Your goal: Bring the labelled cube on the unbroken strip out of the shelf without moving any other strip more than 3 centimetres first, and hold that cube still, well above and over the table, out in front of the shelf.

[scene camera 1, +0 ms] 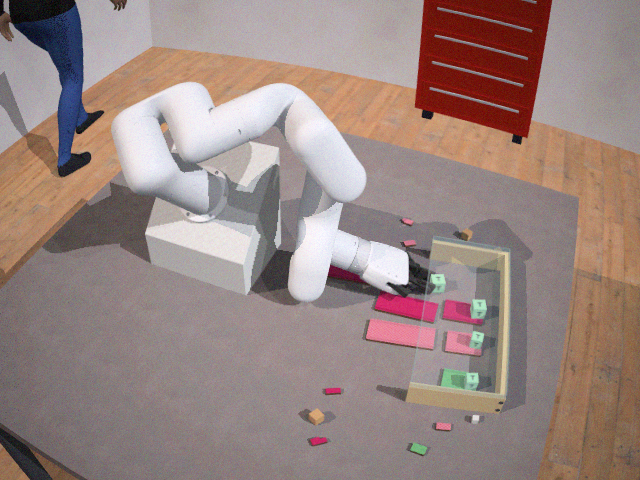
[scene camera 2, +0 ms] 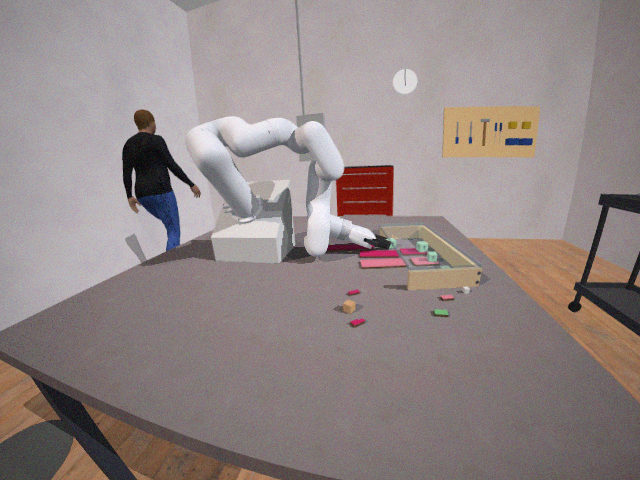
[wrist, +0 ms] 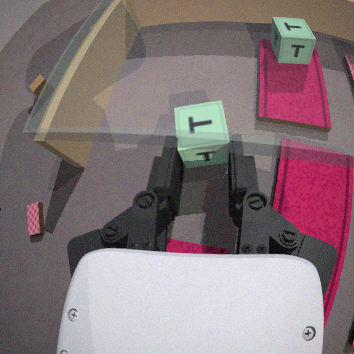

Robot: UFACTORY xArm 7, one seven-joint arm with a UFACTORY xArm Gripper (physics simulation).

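My gripper (scene camera 1: 432, 283) (scene camera 2: 389, 242) (wrist: 204, 151) is shut on a mint cube (scene camera 1: 437, 282) (scene camera 2: 393, 242) (wrist: 201, 120) marked T, at the open front of the shelf (scene camera 1: 503, 330) (scene camera 2: 442, 279) (wrist: 82, 95). The clear top's front edge crosses the cube in the wrist view. A crimson strip (scene camera 1: 345, 274) (wrist: 192, 246) lies partly hidden under the arm. Another crimson strip has a front piece (scene camera 1: 403, 305) (wrist: 315, 190) and a separate back piece (scene camera 1: 455, 311) (wrist: 292, 95) bearing a cube (scene camera 1: 478, 308) (wrist: 295, 40). A pink strip (scene camera 1: 400, 333) is likewise split. A green piece (scene camera 1: 451, 378) bears another cube (scene camera 1: 471, 381).
The shelf has wooden side and back walls. Small loose pieces lie around it: a tan block (scene camera 1: 316, 416) (scene camera 2: 348, 306), another tan block (scene camera 1: 466, 234) (wrist: 38, 85), a white cube (scene camera 1: 475, 419), a green chip (scene camera 1: 418, 448) and a pink chip (scene camera 1: 408, 242) (wrist: 35, 218).
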